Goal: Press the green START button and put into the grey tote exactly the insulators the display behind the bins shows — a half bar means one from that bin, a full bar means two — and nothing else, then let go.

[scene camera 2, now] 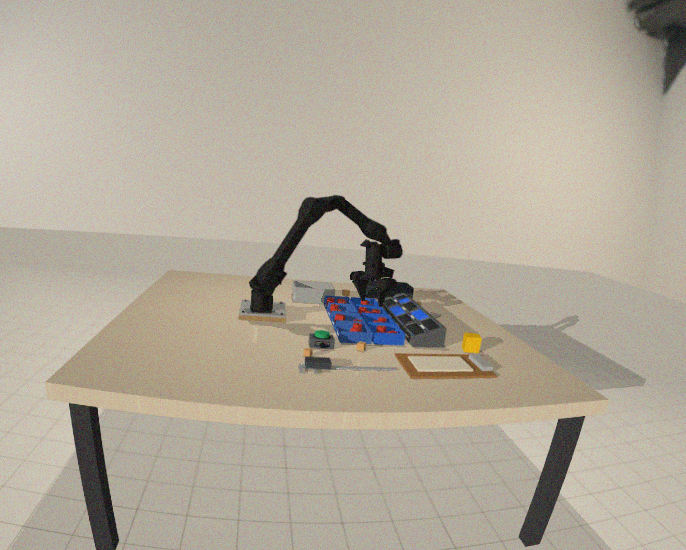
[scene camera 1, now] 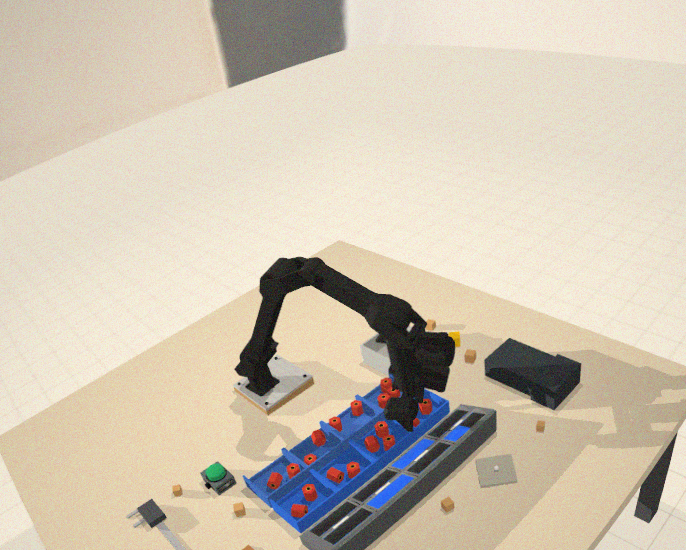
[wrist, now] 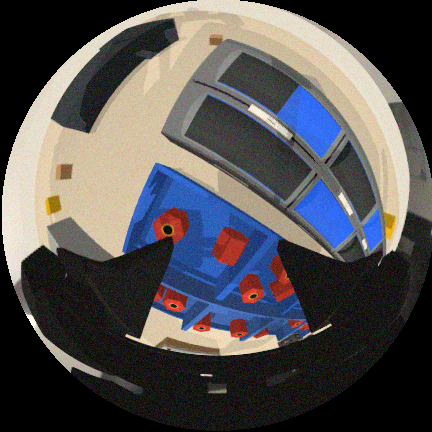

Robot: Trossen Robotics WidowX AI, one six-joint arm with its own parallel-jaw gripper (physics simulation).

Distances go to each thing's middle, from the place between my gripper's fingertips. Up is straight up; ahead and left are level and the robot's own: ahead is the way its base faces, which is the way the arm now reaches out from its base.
Scene:
My hand is 9 cm short of the display [scene camera 1: 382, 519] and 14 cm to the left of it. From my hand the other things lie so: black box [scene camera 1: 548, 379] 14 cm ahead, 26 cm to the left; grey tote [scene camera 2: 302, 291] 18 cm behind, 17 cm to the left, 1 cm below; grey plate [scene camera 1: 506, 474] 22 cm ahead, 2 cm to the right, 3 cm below.

